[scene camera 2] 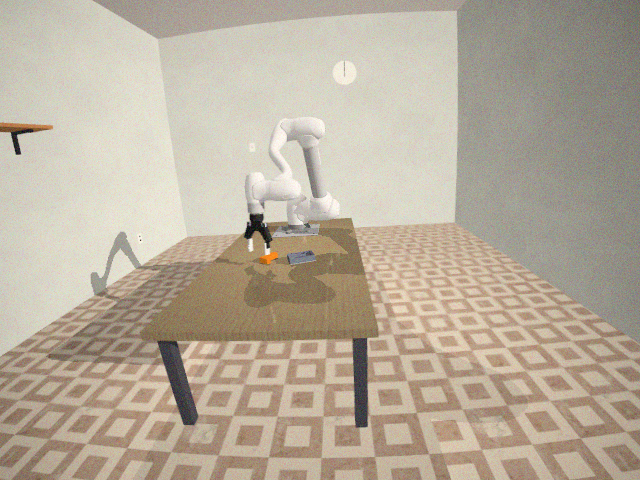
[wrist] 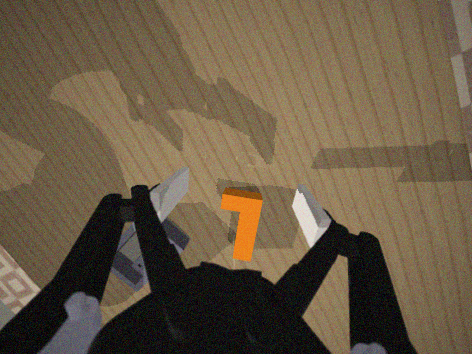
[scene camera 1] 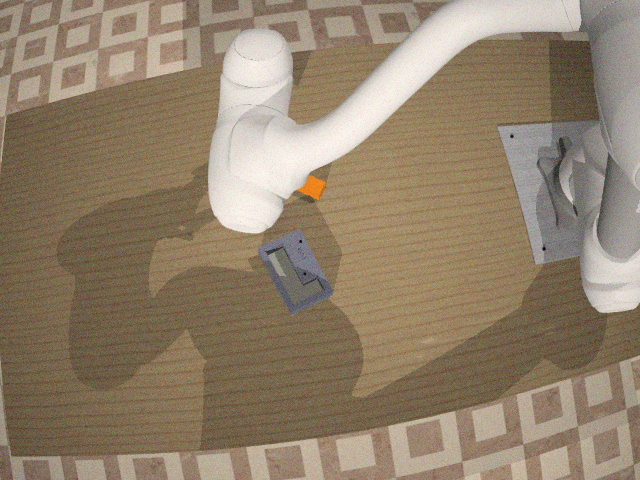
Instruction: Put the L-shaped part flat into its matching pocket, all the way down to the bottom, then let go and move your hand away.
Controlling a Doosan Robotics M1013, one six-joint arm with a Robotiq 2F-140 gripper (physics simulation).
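Frame: origin at the arm's base, x right, y ahead, z up, level; millimetres.
Seen in the pictures: gripper, fingertip midpoint: [scene camera 2: 258, 252] [wrist: 241, 187]; arm's base at its link origin: [scene camera 2: 298, 229] [scene camera 1: 577, 190].
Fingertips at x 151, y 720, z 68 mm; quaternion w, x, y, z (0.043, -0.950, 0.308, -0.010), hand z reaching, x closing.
Note:
Pixels of each thing's top centre, then the offset from my fingertips to it. "pt": a spot on its surface instead. Level surfaces: height alone.
- orange L-shaped part at its top centre: [wrist: 237, 229] [scene camera 1: 294, 183] [scene camera 2: 270, 255] dx -46, dy -70, dz -42 mm
- blue-grey block at its top centre: [scene camera 1: 295, 269] [wrist: 138, 256] [scene camera 2: 300, 254] dx -222, dy -41, dz -35 mm
- L-shaped pocket at a spot on its surface: [scene camera 1: 293, 281] pt dx -236, dy -35, dz -67 mm
- wooden table at its surface level: dz -72 mm
The orange L-shaped part [scene camera 1: 313, 187] [scene camera 2: 268, 257] [wrist: 250, 225] lies on the table, partly hidden by the arm in scene camera 1. The blue-grey block [scene camera 1: 294, 240] [scene camera 2: 301, 257] [wrist: 129, 270] beside it has an L-shaped pocket [scene camera 1: 293, 281], which holds no part; in the wrist view a finger covers some of the block. My gripper [scene camera 2: 258, 251] [wrist: 241, 187] is open and empty. Its fingertips are above the table, and in the wrist view the L-shaped part shows between the spread fingers, below them. The gripper is hidden under the arm in scene camera 1.
The arm's grey base plate [scene camera 1: 523, 186] [scene camera 2: 281, 233] is at the far end of the wooden table [scene camera 1: 413, 206] [scene camera 2: 289, 322]. The white arm [scene camera 1: 361, 111] [scene camera 2: 279, 190] reaches over the table from there. A wall shelf [scene camera 2: 25, 126] is at the left of scene camera 2.

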